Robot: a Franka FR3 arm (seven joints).
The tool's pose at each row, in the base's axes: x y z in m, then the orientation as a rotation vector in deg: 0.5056 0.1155 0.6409 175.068 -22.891 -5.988; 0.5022 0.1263 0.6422 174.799 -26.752 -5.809; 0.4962 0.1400 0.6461 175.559 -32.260 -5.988; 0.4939 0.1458 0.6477 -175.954 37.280 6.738; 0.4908 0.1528 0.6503 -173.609 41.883 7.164; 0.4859 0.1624 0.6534 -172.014 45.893 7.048; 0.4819 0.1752 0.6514 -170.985 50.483 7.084; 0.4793 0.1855 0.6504 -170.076 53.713 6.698; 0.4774 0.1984 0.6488 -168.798 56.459 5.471; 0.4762 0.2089 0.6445 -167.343 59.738 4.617; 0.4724 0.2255 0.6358 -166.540 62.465 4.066; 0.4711 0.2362 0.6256 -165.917 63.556 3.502; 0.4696 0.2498 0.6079 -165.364 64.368 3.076
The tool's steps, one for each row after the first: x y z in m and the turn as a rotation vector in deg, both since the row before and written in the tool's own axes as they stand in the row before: -0.0061 -0.0095 -0.0016 0.357 0.002 2.493; -0.0100 -0.0110 -0.0040 1.733 -0.440 3.360; -0.0043 -0.0045 -0.0015 1.405 -0.754 3.044; -0.0059 -0.0051 -0.0023 1.279 -0.582 3.150; -0.0090 -0.0063 -0.0023 0.675 -0.071 2.722; -0.0096 -0.0091 0.0029 -0.120 0.063 3.026; -0.0077 -0.0072 0.0017 0.104 0.260 2.151; -0.0088 -0.0095 0.0023 0.700 0.623 1.905; -0.0070 -0.0076 0.0049 0.563 0.426 2.281; -0.0129 -0.0103 0.0097 0.017 0.411 1.824; -0.0074 -0.0070 0.0108 0.343 0.272 0.788; -0.0093 -0.0087 0.0184 0.329 0.179 0.607
